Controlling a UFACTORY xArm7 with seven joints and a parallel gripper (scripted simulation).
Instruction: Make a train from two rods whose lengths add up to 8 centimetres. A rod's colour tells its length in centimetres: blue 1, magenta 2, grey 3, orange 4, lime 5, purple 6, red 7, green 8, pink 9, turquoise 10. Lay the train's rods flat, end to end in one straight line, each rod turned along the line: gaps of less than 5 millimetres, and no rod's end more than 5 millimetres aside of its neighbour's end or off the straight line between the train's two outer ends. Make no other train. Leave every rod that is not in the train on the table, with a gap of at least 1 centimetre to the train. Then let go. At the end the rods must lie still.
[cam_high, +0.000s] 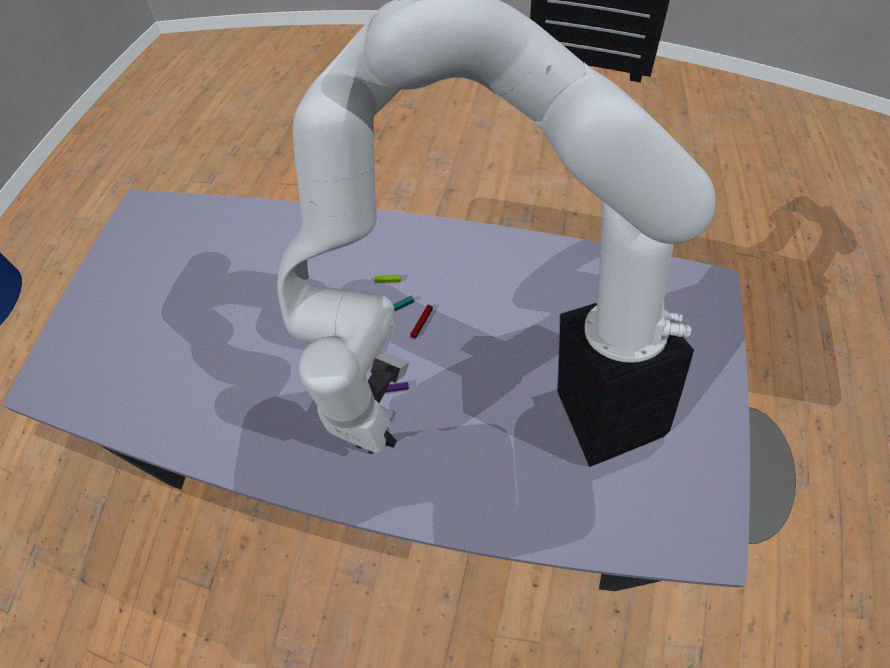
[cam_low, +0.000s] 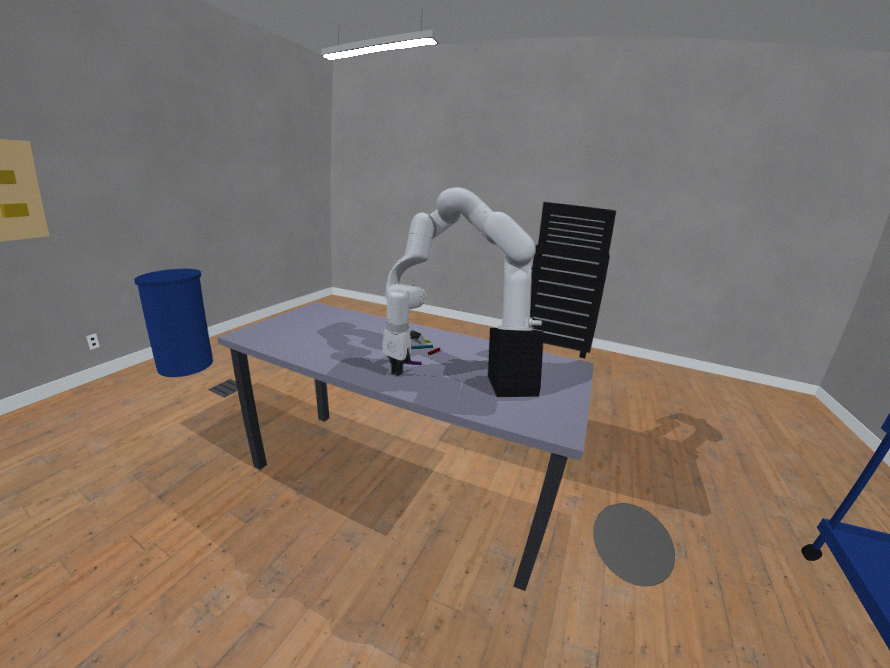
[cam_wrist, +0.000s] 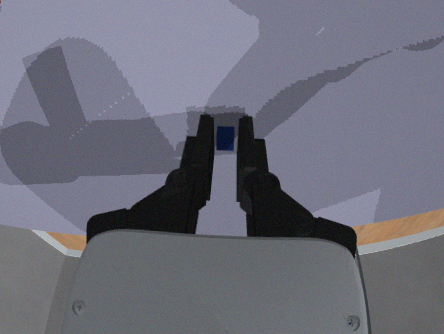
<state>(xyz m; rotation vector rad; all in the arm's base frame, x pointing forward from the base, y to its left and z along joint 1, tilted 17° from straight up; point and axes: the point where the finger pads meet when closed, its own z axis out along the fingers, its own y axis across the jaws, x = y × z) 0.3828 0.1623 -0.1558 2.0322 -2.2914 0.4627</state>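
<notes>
Right now my hand is 2 cm above the small blue rod. Also, from my hand: purple rod: 1 cm behind, 11 cm to the right, 2 cm below; red rod: 2 cm behind, 25 cm to the right, 2 cm below; orange rod: 12 cm ahead, 14 cm to the right, 2 cm below.
</notes>
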